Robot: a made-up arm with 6 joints.
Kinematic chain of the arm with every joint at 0, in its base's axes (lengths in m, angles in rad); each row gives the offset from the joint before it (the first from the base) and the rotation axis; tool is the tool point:
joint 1: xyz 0 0 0.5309 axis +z
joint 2: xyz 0.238 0 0 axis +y
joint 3: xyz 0 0 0.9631 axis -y
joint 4: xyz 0 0 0.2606 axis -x
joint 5: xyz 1.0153 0 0 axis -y
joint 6: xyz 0.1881 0 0 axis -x
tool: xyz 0 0 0
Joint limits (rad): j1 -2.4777..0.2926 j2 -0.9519..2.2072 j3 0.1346..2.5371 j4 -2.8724..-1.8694 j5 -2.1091..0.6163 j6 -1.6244..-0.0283
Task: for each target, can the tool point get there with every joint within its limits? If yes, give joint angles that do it. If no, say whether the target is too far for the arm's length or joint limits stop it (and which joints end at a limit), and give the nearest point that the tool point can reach.
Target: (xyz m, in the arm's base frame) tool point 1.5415 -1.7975 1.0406
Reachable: yes | joints -0.8728 1.2445 1.1688 -2.4617 -0.2197 -0.2164
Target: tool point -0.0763 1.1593 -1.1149
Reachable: no: joint limits stop it (at a limit: joint 1, joint 2, joint 3, joint 4) | nearest point 0.6908 0.3880 -1.1296 | short by 1.088 m
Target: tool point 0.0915 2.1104 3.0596
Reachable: no: too far | nearest point 0.0545 1.2579 2.1416 | short by 1.253 m
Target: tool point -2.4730 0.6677 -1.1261
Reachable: no: too far | nearest point -1.4716 0.3973 0.3502 | short by 1.804 m
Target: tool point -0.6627 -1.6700 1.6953
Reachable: yes | joints -1.9928 0.4221 0.3377 -2.5651 -0.8868 -0.1584
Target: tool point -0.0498 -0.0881 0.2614
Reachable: no: joint limits stop it (at a limit: joint 1, joint 2, joint 3, joint 4, joint 5) | nearest point -1.2272 -0.3248 0.3854 | short by 1.207 m
